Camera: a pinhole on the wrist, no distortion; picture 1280 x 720 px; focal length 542.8 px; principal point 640.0 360.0 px. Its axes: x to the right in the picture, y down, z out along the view. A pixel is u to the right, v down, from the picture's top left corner.
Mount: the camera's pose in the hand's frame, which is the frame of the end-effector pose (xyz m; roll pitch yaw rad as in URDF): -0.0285 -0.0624 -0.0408 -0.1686 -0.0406 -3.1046
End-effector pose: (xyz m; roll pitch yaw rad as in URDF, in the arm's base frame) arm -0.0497 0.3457 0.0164 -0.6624 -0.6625 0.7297
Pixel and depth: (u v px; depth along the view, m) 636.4 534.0 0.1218
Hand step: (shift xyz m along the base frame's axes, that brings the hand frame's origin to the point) -0.0388 -0.1029 0.0910
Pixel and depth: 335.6 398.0 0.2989
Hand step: -0.0668 0.0072 0.3069
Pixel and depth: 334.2 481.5 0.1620
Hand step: -0.0126 -0.0501 0.1706
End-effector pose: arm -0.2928 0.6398 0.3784 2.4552 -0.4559 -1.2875
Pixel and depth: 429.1 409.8 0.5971
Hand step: -0.0432 -0.4776 -0.3828
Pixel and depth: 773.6 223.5 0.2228
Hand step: -0.0784 -0.0340 -0.1913
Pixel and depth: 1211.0 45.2 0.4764
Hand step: -0.4755 0.2002 -0.5068
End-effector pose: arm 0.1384 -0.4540 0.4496 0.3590 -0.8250 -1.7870
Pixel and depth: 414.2 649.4 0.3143
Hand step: -0.3304 0.0812 0.1733
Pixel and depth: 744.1 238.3 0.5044
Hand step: -0.1156 0.4255 0.2179
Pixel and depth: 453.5 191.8 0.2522
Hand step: -0.0757 0.1164 0.1817
